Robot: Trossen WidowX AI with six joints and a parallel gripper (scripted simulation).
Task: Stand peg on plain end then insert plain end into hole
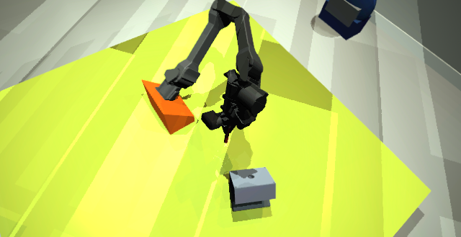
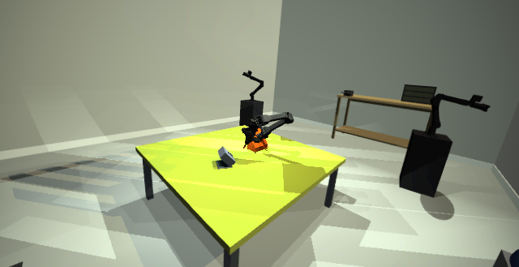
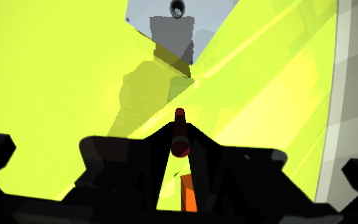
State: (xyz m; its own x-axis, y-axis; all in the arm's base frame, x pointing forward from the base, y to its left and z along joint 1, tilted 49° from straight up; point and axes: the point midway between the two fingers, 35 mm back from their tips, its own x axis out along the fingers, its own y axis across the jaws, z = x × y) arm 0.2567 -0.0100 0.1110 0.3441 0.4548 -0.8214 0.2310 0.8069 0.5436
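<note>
Right now the grey sloped panel is 170 mm ahead of my gripper tip, 40 mm to the right of it and 60 mm below it. Round my gripper tip: red peg 10 mm to the left, 20 mm above.
</note>
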